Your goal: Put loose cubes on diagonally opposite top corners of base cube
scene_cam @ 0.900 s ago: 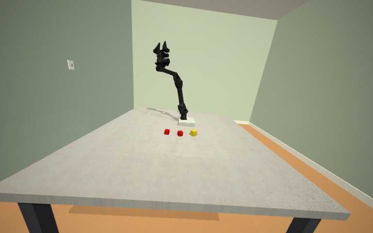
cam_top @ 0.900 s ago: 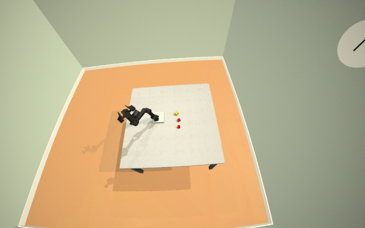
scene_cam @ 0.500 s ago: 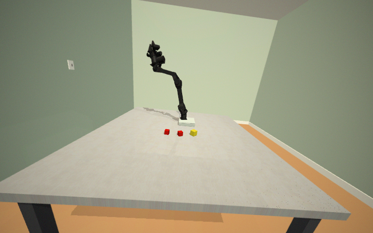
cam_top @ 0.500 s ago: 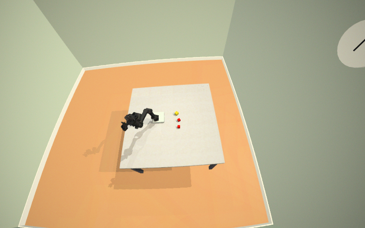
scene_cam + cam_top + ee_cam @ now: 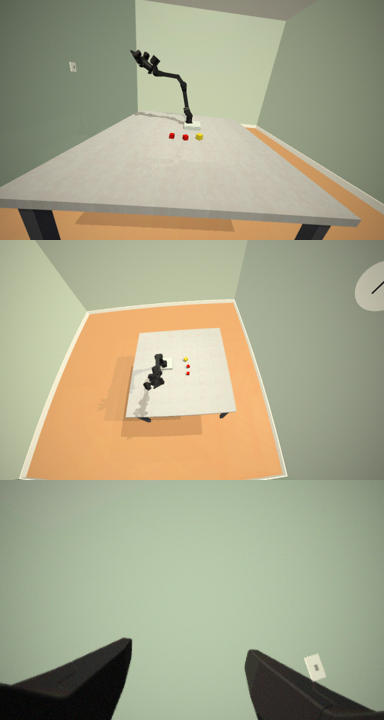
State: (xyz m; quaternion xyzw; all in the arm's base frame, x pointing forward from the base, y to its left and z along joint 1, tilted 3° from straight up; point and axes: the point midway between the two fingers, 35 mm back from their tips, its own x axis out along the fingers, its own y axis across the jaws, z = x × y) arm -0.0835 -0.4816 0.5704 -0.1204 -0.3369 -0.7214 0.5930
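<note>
The yellow base cube lies 39 cm ahead of my gripper tip, 56 cm to the left of it and 59 cm below it.
</note>
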